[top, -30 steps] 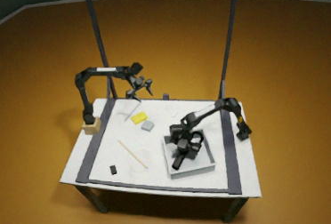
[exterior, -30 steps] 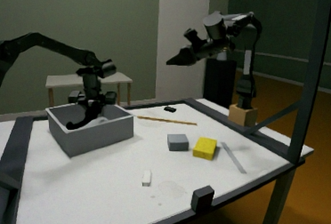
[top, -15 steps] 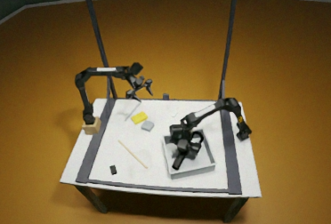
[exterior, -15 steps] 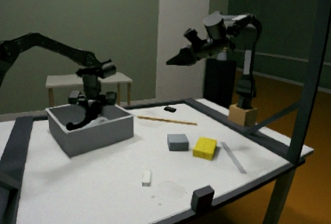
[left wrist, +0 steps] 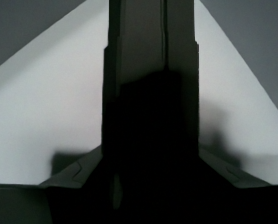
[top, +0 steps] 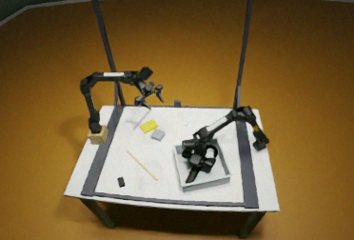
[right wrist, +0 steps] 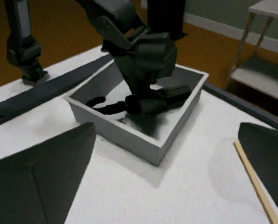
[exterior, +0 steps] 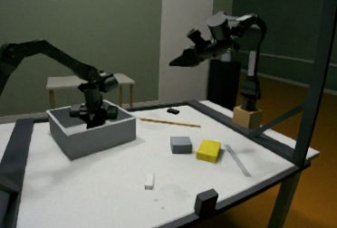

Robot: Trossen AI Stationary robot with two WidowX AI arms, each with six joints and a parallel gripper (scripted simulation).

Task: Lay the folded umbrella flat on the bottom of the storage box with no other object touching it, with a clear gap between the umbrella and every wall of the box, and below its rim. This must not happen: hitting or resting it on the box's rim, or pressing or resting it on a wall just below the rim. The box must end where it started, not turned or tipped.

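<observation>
My left hand is 1 cm past the grey storage box, 2 cm to the right of it and 1 cm above it. From my left hand the other things lie so: black folded umbrella 1 cm behind, 3 cm to the left, 2 cm below; grey block 23 cm behind, 27 cm to the right, 4 cm below; long wooden stick 1 cm behind, 34 cm to the right, 5 cm below.
</observation>
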